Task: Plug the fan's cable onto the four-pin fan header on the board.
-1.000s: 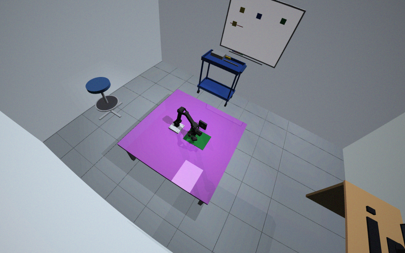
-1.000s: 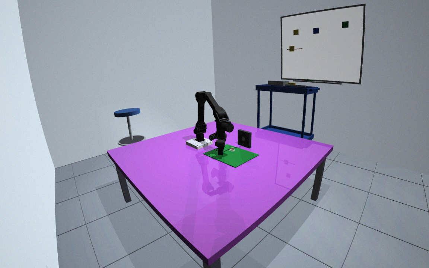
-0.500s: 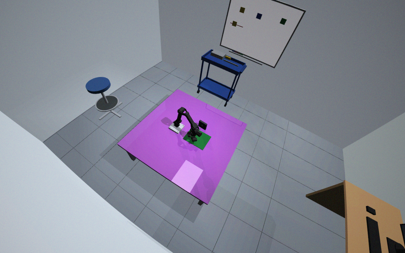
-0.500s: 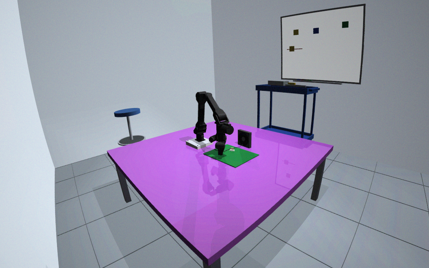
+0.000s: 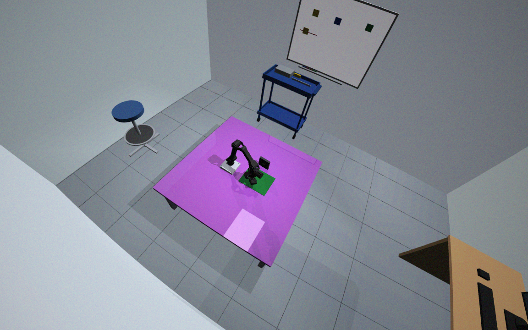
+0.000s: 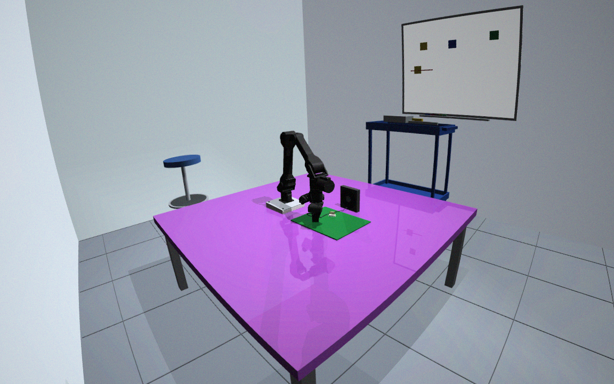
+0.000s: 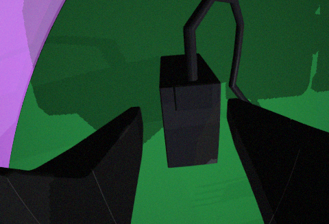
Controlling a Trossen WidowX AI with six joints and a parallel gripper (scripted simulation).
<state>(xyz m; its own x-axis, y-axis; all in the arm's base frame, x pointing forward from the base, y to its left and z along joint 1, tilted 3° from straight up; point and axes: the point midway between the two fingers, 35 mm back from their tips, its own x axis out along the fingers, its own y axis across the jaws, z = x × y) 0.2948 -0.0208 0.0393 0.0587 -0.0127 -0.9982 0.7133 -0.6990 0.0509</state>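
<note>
Right now my gripper tip is 100 mm to the right of the white four-pin header and 20 mm above it. From my gripper tip the other things lie so: black fan (230 mm to the left, 40 mm above, 10 mm behind); black fan plug (10 mm to the right, 10 mm behind, 10 mm above); green board (50 mm to the left, 40 mm ahead, 30 mm below).
</note>
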